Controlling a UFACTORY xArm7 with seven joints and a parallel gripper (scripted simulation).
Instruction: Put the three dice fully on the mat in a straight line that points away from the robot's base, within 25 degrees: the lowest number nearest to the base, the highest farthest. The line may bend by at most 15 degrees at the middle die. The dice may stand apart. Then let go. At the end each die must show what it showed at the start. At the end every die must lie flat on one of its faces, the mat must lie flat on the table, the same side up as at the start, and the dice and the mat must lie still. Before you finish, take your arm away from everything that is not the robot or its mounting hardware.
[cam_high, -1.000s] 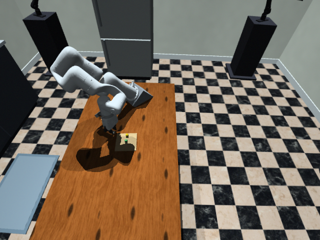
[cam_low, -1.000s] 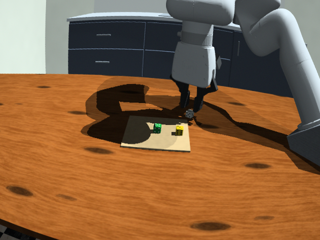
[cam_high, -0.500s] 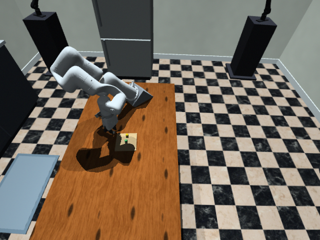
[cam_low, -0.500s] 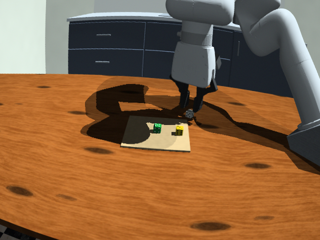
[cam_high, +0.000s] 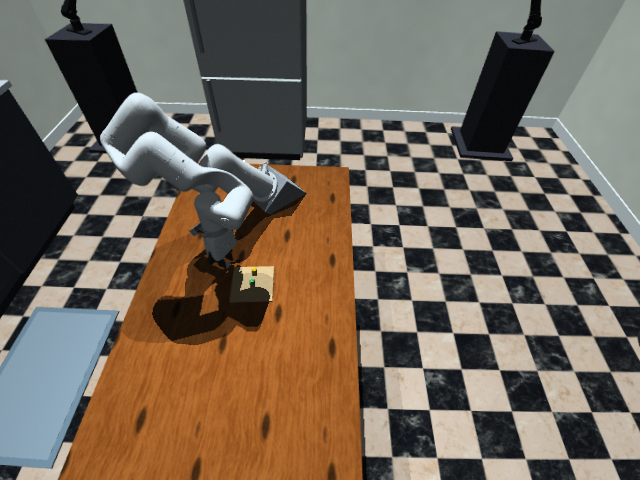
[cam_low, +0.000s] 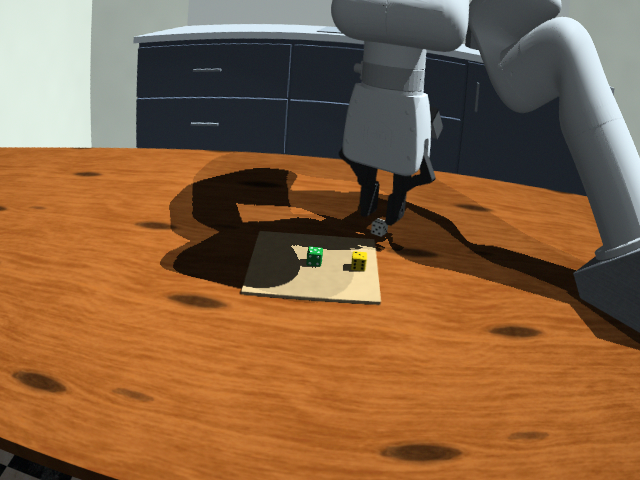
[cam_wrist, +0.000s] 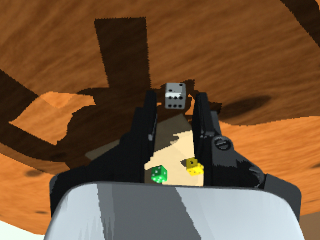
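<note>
My hand is 30 mm above the white die. Round my hand: yellow die 20 mm ahead, 100 mm to the left, 30 mm below; tan mat 70 mm ahead, 100 mm to the left, 40 mm below; green die 70 mm ahead, 100 mm to the left, 30 mm below.
</note>
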